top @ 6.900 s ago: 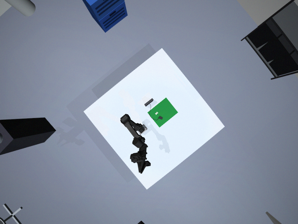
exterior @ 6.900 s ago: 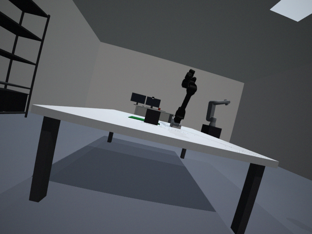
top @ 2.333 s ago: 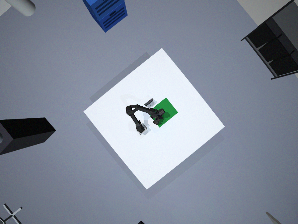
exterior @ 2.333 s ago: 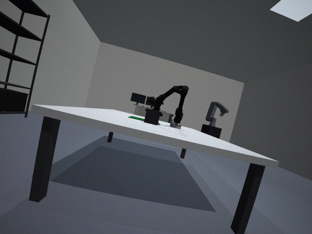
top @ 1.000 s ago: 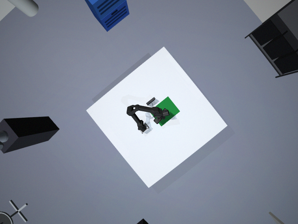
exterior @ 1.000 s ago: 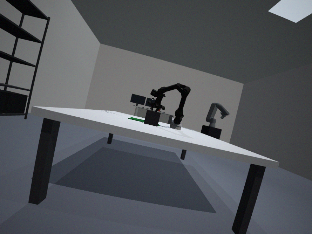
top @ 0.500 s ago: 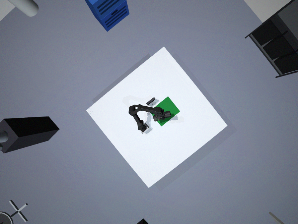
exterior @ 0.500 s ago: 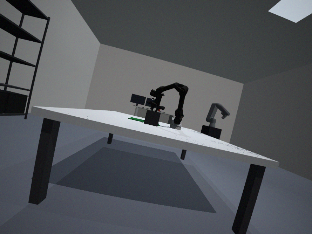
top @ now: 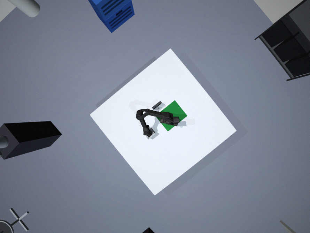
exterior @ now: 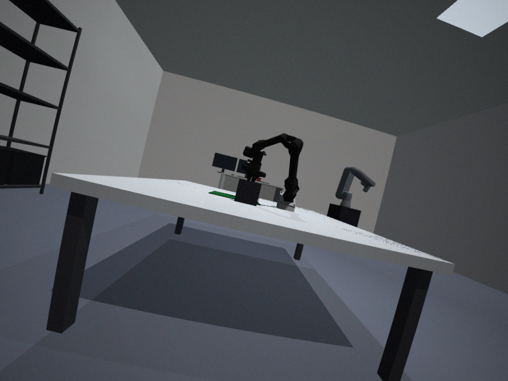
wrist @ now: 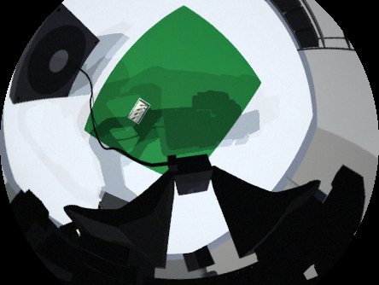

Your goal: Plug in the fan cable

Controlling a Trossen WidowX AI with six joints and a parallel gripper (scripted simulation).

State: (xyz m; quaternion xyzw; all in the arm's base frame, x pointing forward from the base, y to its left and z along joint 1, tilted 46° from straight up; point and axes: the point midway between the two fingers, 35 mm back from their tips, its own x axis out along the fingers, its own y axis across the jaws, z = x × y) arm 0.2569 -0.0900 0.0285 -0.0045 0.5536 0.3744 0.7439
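My gripper tip is now 10 mm to the left of the black plug and 10 mm past it. Also, from my gripper tip: fan: 230 mm to the left, 50 mm below, 20 mm ahead; then green board: 120 mm below, 70 mm ahead, 30 mm to the left; then white four-pin header: 110 mm below, 70 mm to the left, 10 mm ahead.
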